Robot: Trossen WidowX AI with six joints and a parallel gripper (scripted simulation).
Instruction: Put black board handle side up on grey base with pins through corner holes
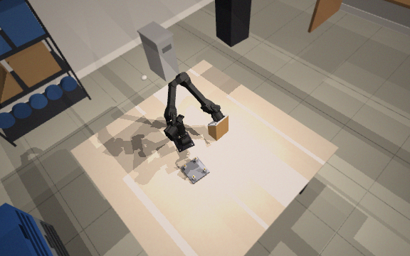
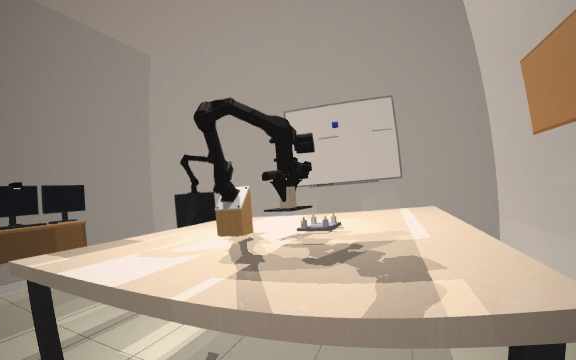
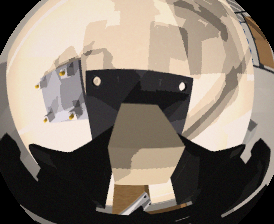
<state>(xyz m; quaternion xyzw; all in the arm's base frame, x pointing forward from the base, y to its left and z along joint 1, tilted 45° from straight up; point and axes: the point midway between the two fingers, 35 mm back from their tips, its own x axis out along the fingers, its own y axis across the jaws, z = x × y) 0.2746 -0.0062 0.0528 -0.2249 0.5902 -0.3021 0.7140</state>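
Right now my gripper tip is 4 cm short of the grey base, 18 cm to the right of it and 11 cm above it. From my gripper tip the other things lie so: flat black board 1 cm below.
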